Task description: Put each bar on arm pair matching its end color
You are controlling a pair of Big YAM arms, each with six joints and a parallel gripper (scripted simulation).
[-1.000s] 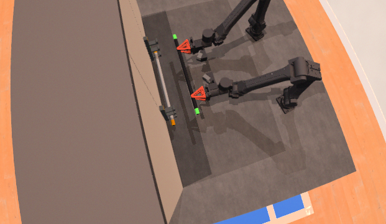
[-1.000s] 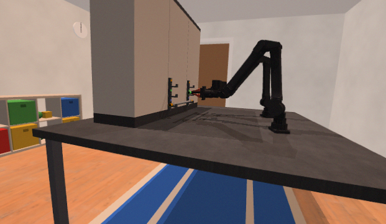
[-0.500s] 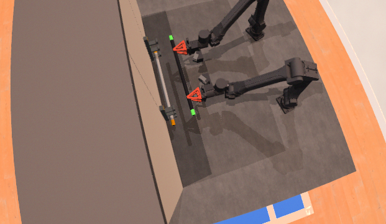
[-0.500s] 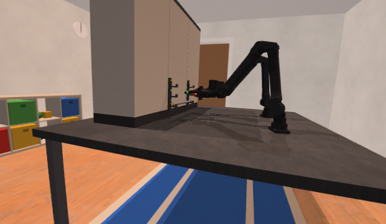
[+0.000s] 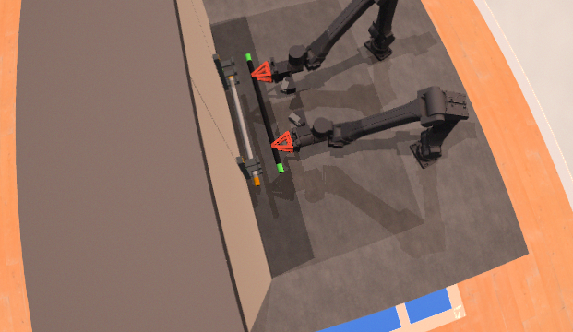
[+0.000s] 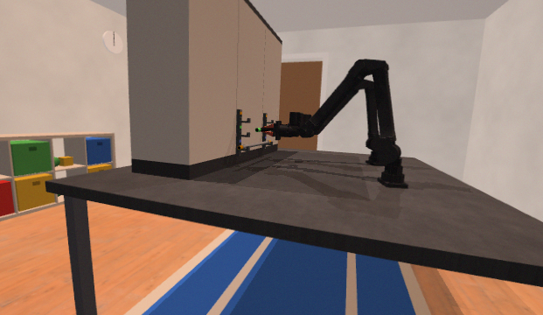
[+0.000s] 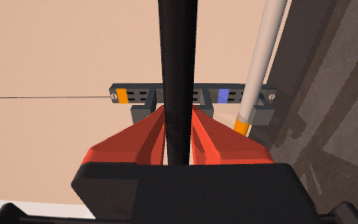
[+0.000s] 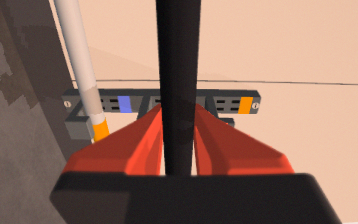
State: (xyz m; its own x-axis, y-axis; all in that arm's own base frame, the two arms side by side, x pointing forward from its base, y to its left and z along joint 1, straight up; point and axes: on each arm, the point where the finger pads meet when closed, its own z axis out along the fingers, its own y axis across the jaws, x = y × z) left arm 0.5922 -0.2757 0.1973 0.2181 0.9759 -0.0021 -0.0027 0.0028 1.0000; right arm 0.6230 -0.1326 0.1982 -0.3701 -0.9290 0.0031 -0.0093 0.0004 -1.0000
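My left gripper is now 150 mm to the left of the black bar. Also, from my left hand: beige wall unit 280 mm ahead, 150 mm to the right, 250 mm above; silver bar 90 mm ahead, 150 mm to the right, 100 mm below.
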